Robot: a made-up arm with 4 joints. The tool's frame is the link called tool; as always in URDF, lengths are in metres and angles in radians. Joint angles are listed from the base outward. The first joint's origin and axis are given. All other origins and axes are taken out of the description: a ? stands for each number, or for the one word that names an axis. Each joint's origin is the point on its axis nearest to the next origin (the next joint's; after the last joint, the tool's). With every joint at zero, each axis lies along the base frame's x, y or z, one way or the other. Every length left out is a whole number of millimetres.
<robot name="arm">
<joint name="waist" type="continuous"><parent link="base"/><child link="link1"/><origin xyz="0 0 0.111" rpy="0 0 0"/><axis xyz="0 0 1"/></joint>
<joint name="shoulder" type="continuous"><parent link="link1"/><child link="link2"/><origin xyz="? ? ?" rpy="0 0 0"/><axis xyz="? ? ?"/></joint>
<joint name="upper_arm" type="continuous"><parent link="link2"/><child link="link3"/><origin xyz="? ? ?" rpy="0 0 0"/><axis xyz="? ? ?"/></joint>
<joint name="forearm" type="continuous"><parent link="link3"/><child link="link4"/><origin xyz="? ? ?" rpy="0 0 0"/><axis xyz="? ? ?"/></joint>
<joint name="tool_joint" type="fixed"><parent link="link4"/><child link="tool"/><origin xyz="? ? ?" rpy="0 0 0"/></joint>
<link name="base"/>
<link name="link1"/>
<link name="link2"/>
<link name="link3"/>
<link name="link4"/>
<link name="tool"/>
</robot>
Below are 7 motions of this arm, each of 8 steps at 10 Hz.
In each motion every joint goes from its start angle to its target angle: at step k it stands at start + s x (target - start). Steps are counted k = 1, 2, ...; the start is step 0. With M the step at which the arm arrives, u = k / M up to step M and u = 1 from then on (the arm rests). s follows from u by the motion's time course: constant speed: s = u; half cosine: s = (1 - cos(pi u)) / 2; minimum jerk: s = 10 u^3 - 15 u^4 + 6 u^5.
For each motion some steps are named. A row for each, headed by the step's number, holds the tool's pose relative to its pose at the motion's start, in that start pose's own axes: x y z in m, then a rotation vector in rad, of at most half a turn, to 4 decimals.
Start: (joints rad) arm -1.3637 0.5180 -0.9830 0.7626
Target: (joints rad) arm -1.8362 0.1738 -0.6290 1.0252
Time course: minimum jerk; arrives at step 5
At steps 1, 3, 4, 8:
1: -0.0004 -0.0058 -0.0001 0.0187 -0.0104 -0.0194
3: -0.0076 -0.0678 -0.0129 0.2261 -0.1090 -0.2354
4: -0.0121 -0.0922 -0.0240 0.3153 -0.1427 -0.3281
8: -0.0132 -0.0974 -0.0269 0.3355 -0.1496 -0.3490

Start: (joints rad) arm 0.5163 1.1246 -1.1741 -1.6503
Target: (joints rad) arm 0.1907 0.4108 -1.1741 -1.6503
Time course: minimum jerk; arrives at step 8
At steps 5, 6, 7, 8:
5: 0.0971 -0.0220 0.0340 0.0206 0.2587 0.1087
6: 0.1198 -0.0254 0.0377 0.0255 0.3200 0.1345
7: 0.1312 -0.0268 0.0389 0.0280 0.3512 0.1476
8: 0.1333 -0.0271 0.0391 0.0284 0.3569 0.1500

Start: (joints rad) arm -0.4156 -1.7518 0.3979 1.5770
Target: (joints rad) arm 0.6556 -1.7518 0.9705 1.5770
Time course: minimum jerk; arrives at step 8
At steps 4, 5, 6, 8:
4: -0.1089 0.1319 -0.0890 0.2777 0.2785 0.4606
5: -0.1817 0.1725 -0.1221 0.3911 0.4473 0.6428
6: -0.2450 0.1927 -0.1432 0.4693 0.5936 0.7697
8: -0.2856 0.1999 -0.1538 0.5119 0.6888 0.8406

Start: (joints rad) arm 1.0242 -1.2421 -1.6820 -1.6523
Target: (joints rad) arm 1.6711 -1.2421 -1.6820 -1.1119
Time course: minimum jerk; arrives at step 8
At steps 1, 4, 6, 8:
1: 0.0026 -0.0007 0.0020 0.0008 0.0103 -0.0098
4: 0.0876 -0.0195 0.0530 -0.0173 0.3222 -0.3038
6: 0.1672 -0.0306 0.0817 -0.0934 0.5759 -0.5352
8: 0.1896 -0.0328 0.0869 -0.1224 0.6411 -0.5932

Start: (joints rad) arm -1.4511 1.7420 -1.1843 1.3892
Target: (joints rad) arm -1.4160 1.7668 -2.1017 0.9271
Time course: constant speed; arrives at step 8
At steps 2, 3, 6, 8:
2: 0.0167 0.0313 0.0071 -0.2235 0.0520 0.1157
3: 0.0246 0.0475 0.0066 -0.3331 0.0876 0.1724
6: 0.0456 0.0940 -0.0113 -0.6511 0.2328 0.3331
8: 0.0565 0.1187 -0.0357 -0.8518 0.3612 0.4282

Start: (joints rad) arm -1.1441 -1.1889 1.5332 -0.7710
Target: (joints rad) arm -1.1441 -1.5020 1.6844 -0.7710
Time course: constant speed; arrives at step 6
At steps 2, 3, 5, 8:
2: 0.0071 0.0132 -0.0132 0.0398 -0.1088 0.0013
3: 0.0106 0.0200 -0.0193 0.0597 -0.1632 0.0000
5: 0.0175 0.0341 -0.0307 0.0999 -0.2717 -0.0066
8: 0.0210 0.0413 -0.0361 0.1201 -0.3258 -0.0119

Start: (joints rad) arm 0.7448 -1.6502 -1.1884 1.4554
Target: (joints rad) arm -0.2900 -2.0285 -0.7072 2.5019
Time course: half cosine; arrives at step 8
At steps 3, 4, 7, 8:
3: 0.0000 -0.0671 -0.0920 0.1404 0.1899 -0.4110
4: -0.0158 -0.0966 -0.1462 0.1975 0.3259 -0.6755
7: -0.0791 -0.1286 -0.2482 0.2335 0.7006 -1.3307
8: -0.0846 -0.1291 -0.2544 0.2297 0.7340 -1.3850

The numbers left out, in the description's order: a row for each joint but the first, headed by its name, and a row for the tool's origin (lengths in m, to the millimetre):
shoulder: xyz 0.099 0.021 0, axis 0 0 -1
upper_arm: xyz 0.222 -0.188 0, axis 0 -1 0
forearm: xyz 0.049 0 0.093, axis 0 0 -1
tool: xyz 0.074 -0.118 0

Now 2 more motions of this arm.
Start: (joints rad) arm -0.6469 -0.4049 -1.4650 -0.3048
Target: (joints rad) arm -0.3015 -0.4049 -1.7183 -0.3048
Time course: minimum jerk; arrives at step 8
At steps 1, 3, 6, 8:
1: 0.0012 0.0021 0.0010 -0.0040 0.0055 0.0006
3: 0.0208 0.0366 0.0152 -0.0696 0.0949 0.0067
6: 0.0638 0.1209 0.0344 -0.2284 0.3080 -0.0024
8: 0.0703 0.1349 0.0356 -0.2550 0.3431 -0.0072

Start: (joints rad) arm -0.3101 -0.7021 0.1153 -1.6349
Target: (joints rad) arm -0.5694 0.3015 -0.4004 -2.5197
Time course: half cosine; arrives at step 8
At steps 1, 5, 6, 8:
1: -0.0144 0.0078 -0.0025 0.0200 0.0035 -0.0141
5: -0.1884 0.2256 -0.0190 0.2825 -0.1671 -0.2697
6: -0.2024 0.2943 -0.0148 0.2962 -0.2602 -0.3351
8: -0.2037 0.3569 -0.0084 0.2828 -0.3516 -0.3937

